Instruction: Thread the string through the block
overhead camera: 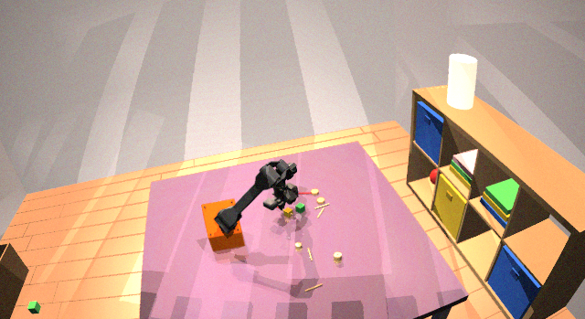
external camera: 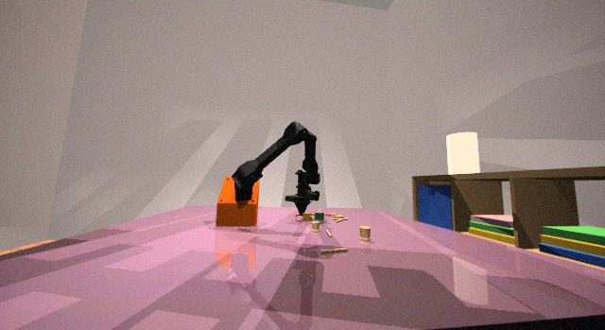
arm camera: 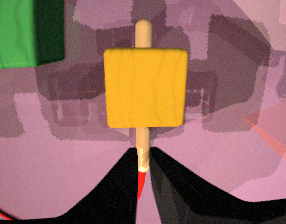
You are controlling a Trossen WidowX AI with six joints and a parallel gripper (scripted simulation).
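Now: the thin wooden stick 10 mm ahead of my gripper tip and 10 mm to the right of it. Round my gripper tip: green cube (80 mm ahead, 30 mm to the right); yellow wooden block (20 mm ahead, 30 mm to the right); round wooden button (200 mm ahead, 70 mm to the left, 10 mm below).
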